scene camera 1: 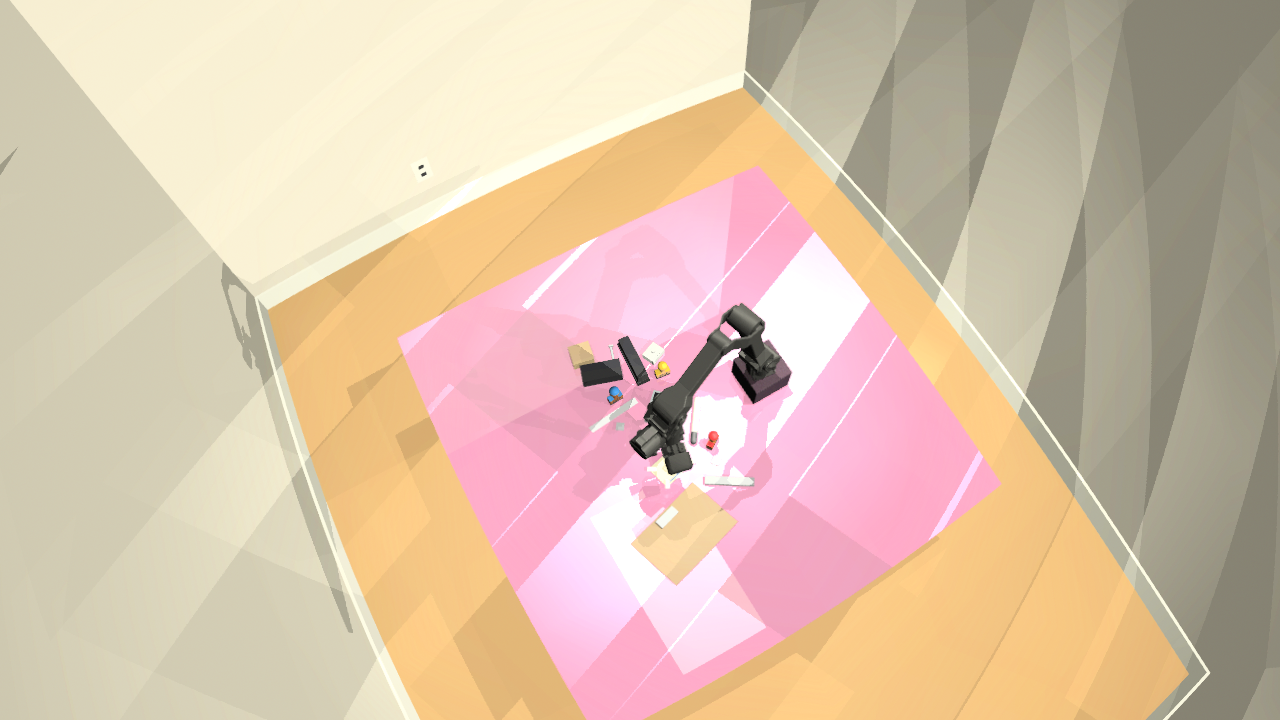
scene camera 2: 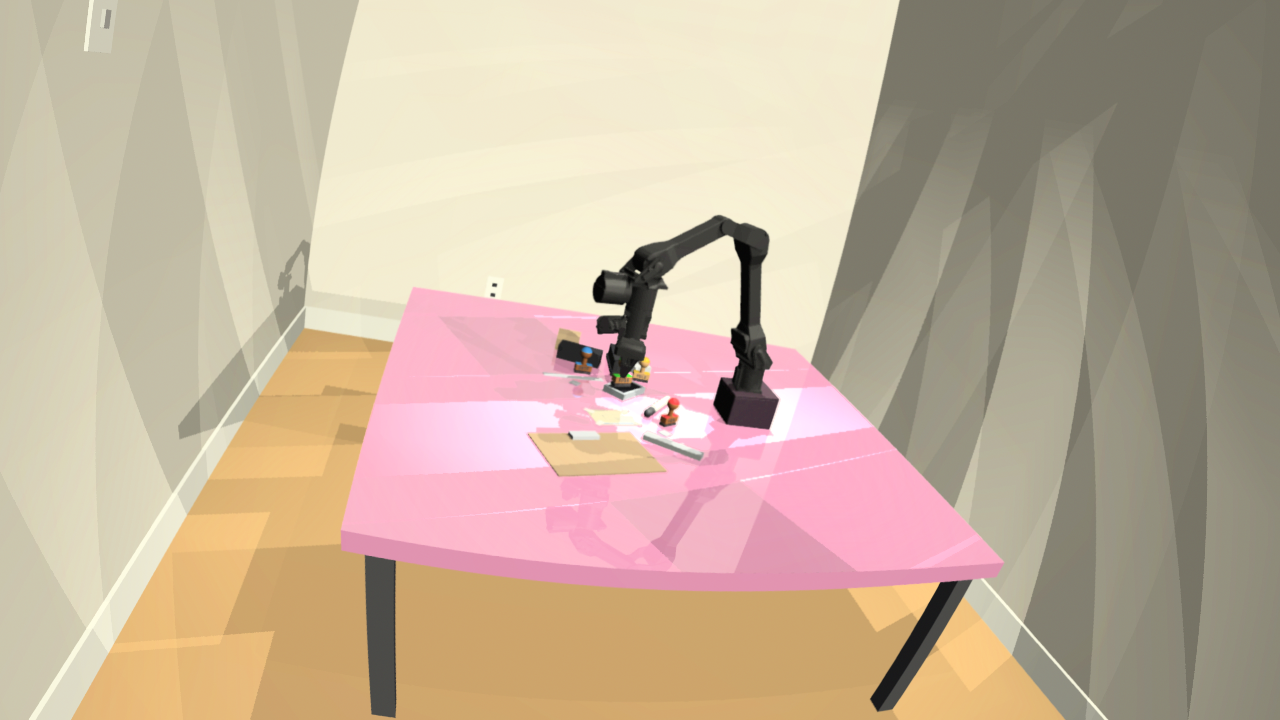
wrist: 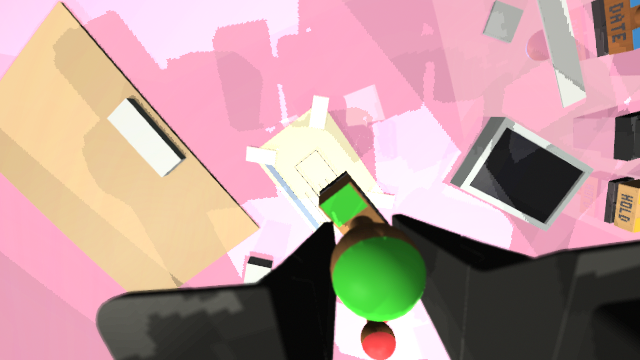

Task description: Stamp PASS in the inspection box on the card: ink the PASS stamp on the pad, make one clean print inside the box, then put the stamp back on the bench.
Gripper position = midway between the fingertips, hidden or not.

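Note:
You'd see the gripper [scene camera 2: 622,375] here, and it's the same gripper [scene camera 1: 669,447], also there as the gripper [wrist: 362,227]. There's a tan clipboard [scene camera 1: 686,531] too, and that's the tan clipboard [scene camera 2: 577,453] as well as the tan clipboard [wrist: 92,154]. Then there's a cream card [wrist: 303,158], and a black ink pad [wrist: 509,166].

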